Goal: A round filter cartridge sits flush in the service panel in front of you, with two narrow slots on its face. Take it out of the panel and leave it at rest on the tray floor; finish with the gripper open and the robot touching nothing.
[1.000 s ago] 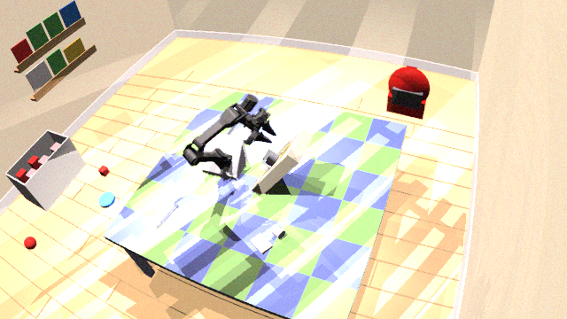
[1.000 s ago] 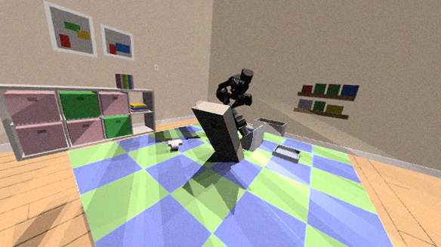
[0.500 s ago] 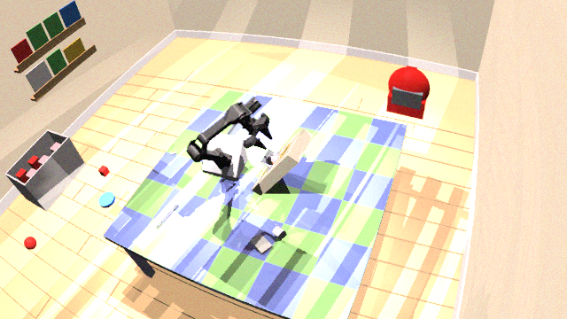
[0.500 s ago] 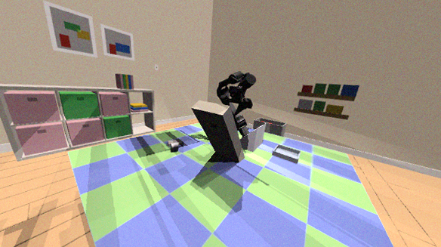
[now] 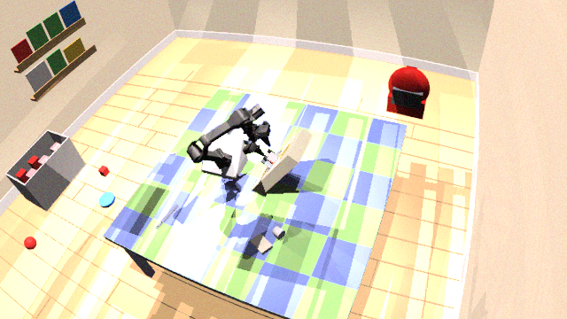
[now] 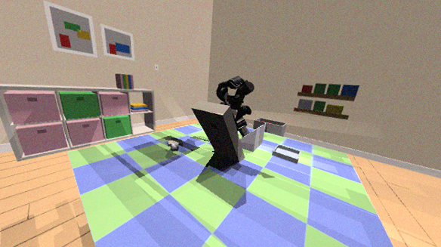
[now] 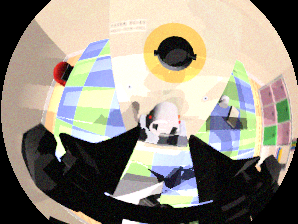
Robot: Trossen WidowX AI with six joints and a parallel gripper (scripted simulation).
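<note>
Now: the round filter cartridge 40 mm below my gripper tip and 20 mm ahead of it. Also, from my gripper tip: service panel: 60 mm ahead, 50 mm below; then dark tray: 340 mm behind, 270 mm to the left, 210 mm below.
</note>
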